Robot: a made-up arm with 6 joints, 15 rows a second.
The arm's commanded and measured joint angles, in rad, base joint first. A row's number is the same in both.
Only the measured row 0 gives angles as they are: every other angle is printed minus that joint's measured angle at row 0.
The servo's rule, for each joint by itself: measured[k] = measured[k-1] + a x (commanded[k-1-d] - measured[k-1]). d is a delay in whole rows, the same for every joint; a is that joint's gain. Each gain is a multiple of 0.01, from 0.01 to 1. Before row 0 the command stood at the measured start. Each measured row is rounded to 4 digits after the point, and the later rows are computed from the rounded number. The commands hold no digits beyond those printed.
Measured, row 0:
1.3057, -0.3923, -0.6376, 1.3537, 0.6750, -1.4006
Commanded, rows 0 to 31:
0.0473, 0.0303, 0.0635, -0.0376, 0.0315, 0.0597
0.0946, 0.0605, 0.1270, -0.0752, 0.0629, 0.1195
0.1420, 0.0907, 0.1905, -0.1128, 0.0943, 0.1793
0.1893, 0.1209, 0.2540, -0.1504, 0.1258, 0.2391
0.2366, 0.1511, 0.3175, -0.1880, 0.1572, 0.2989
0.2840, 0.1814, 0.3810, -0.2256, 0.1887, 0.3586
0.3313, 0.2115, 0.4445, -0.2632, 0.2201, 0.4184
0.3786, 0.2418, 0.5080, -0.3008, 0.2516, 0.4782
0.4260, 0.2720, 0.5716, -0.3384, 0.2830, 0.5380
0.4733, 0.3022, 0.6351, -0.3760, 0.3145, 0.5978
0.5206, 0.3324, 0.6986, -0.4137, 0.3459, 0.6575
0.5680, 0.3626, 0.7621, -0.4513, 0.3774, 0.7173
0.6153, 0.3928, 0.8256, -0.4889, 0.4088, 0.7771
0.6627, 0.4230, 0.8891, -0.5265, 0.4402, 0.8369
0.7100, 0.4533, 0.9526, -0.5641, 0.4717, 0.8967
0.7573, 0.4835, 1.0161, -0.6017, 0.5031, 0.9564
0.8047, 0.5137, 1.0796, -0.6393, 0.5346, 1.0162
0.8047, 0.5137, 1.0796, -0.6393, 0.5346, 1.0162
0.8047, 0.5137, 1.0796, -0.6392, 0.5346, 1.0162
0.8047, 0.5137, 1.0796, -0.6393, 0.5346, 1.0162
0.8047, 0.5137, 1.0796, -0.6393, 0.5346, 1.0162
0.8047, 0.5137, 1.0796, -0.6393, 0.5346, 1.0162
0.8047, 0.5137, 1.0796, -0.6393, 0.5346, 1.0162
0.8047, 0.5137, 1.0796, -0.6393, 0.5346, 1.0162
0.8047, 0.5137, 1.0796, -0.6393, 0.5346, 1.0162
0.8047, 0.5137, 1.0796, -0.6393, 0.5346, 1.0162
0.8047, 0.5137, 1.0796, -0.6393, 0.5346, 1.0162
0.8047, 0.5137, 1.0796, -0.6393, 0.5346, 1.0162
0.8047, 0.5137, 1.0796, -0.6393, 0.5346, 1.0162
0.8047, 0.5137, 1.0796, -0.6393, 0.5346, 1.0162
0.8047, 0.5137, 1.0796, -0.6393, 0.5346, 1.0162
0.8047, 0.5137, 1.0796, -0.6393, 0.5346, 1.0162
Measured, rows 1 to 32:
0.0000, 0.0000, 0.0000, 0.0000, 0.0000, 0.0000
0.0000, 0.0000, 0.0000, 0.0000, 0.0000, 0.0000
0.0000, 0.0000, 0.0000, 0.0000, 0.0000, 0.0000
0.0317, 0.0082, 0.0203, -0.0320, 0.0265, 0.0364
0.0738, 0.0223, 0.0544, -0.0687, 0.0571, 0.0871
0.1195, 0.0408, 0.0980, -0.1062, 0.0883, 0.1433
0.1663, 0.0624, 0.1479, -0.1438, 0.1198, 0.2017
0.2134, 0.0863, 0.2022, -0.1814, 0.1512, 0.2610
0.2607, 0.1120, 0.2594, -0.2190, 0.1827, 0.3205
0.3080, 0.1389, 0.3186, -0.2566, 0.2141, 0.3802
0.3553, 0.1667, 0.3792, -0.2942, 0.2456, 0.4400
0.4027, 0.1951, 0.4408, -0.3318, 0.2770, 0.4998
0.4500, 0.2240, 0.5030, -0.3694, 0.3085, 0.5596
0.4973, 0.2533, 0.5656, -0.4071, 0.3399, 0.6193
0.5447, 0.2828, 0.6285, -0.4447, 0.3714, 0.6791
0.5920, 0.3125, 0.6916, -0.4823, 0.4028, 0.7389
0.6394, 0.3423, 0.7548, -0.5199, 0.4342, 0.7987
0.6867, 0.3723, 0.8181, -0.5575, 0.4657, 0.8585
0.7340, 0.4023, 0.8815, -0.5951, 0.4971, 0.9182
0.7814, 0.4324, 0.9449, -0.6327, 0.5286, 0.9780
0.7970, 0.4544, 0.9880, -0.6383, 0.5336, 1.0013
0.8022, 0.4704, 1.0173, -0.6391, 0.5344, 1.0104
0.8039, 0.4821, 1.0372, -0.6393, 0.5346, 1.0139
0.8044, 0.4906, 1.0508, -0.6393, 0.5346, 1.0153
0.8046, 0.4968, 1.0600, -0.6393, 0.5346, 1.0158
0.8047, 0.5014, 1.0663, -0.6393, 0.5346, 1.0160
0.8047, 0.5047, 1.0706, -0.6393, 0.5346, 1.0161
0.8047, 0.5071, 1.0735, -0.6393, 0.5346, 1.0162
0.8047, 0.5089, 1.0755, -0.6393, 0.5346, 1.0162
0.8047, 0.5102, 1.0768, -0.6393, 0.5346, 1.0162
0.8047, 0.5111, 1.0777, -0.6393, 0.5346, 1.0162
0.8047, 0.5118, 1.0783, -0.6393, 0.5346, 1.0162
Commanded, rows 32 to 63:
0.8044, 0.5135, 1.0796, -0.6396, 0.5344, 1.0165
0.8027, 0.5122, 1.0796, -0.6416, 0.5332, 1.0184
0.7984, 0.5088, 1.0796, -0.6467, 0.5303, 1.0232
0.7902, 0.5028, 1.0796, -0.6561, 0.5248, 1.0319
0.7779, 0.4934, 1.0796, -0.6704, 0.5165, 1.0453
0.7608, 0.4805, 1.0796, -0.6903, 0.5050, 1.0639
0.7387, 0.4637, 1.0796, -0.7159, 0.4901, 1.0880
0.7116, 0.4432, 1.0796, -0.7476, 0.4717, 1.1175
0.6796, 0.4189, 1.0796, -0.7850, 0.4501, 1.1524
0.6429, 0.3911, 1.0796, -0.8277, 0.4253, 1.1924
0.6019, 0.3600, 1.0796, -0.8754, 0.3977, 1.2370
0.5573, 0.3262, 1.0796, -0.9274, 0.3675, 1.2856
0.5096, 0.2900, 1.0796, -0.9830, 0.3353, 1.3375
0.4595, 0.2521, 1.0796, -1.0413, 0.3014, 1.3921
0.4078, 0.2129, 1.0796, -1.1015, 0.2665, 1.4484
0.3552, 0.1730, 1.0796, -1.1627, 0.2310, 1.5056
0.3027, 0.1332, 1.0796, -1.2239, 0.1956, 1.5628
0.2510, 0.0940, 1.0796, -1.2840, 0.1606, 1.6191
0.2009, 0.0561, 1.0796, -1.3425, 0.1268, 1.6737
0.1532, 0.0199, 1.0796, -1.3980, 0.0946, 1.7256
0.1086, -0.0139, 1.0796, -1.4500, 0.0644, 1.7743
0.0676, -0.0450, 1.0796, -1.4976, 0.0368, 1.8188
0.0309, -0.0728, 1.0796, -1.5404, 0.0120, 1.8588
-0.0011, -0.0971, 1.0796, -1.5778, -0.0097, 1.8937
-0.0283, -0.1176, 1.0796, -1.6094, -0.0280, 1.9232
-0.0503, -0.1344, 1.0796, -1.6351, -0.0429, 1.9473
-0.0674, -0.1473, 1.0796, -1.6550, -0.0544, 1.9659
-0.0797, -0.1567, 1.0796, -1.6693, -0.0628, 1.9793
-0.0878, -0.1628, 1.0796, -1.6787, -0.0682, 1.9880
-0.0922, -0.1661, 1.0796, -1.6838, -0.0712, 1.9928
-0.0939, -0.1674, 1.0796, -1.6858, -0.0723, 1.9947
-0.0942, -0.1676, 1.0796, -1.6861, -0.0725, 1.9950
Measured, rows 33 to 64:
0.8047, 0.5123, 1.0787, -0.6393, 0.5346, 1.0162
0.8047, 0.5127, 1.0790, -0.6393, 0.5346, 1.0162
0.8047, 0.5130, 1.0792, -0.6393, 0.5346, 1.0162
0.8045, 0.5131, 1.0793, -0.6396, 0.5344, 1.0164
0.8033, 0.5129, 1.0794, -0.6413, 0.5334, 1.0176
0.8000, 0.5118, 1.0795, -0.6459, 0.5308, 1.0210
0.7934, 0.5094, 1.0795, -0.6546, 0.5258, 1.0276
0.7830, 0.5051, 1.0795, -0.6680, 0.5180, 1.0384
0.7681, 0.4985, 1.0795, -0.6870, 0.5071, 1.0540
0.7484, 0.4891, 1.0795, -0.7116, 0.4928, 1.0747
0.7237, 0.4767, 1.0795, -0.7422, 0.4751, 1.1008
0.6942, 0.4611, 1.0795, -0.7786, 0.4541, 1.1323
0.6598, 0.4422, 1.0795, -0.8203, 0.4299, 1.1690
0.6210, 0.4200, 1.0795, -0.8671, 0.4029, 1.2105
0.5783, 0.3947, 1.0795, -0.9184, 0.3732, 1.2563
0.5323, 0.3664, 1.0795, -0.9733, 0.3414, 1.3058
0.4835, 0.3355, 1.0795, -1.0311, 0.3078, 1.3584
0.4328, 0.3024, 1.0795, -1.0909, 0.2731, 1.4133
0.3808, 0.2675, 1.0795, -1.1519, 0.2377, 1.4696
0.3285, 0.2312, 1.0795, -1.2131, 0.2023, 1.5265
0.2766, 0.1942, 1.0795, -1.2734, 0.1673, 1.5830
0.2259, 0.1569, 1.0795, -1.3321, 0.1333, 1.6383
0.1772, 0.1199, 1.0795, -1.3881, 0.1008, 1.6916
0.1312, 0.0838, 1.0795, -1.4407, 0.0702, 1.7420
0.0886, 0.0490, 1.0795, -1.4891, 0.0421, 1.7888
0.0499, 0.0161, 1.0795, -1.5327, 0.0168, 1.8315
0.0157, -0.0145, 1.0795, -1.5710, -0.0055, 1.8694
-0.0138, -0.0423, 1.0795, -1.6036, -0.0244, 1.9022
-0.0383, -0.0672, 1.0795, -1.6304, -0.0399, 1.9297
-0.0578, -0.0888, 1.0795, -1.6513, -0.0521, 1.9518
-0.0725, -0.1071, 1.0795, -1.6666, -0.0611, 1.9686
-0.0828, -0.1221, 1.0795, -1.6769, -0.0671, 1.9804

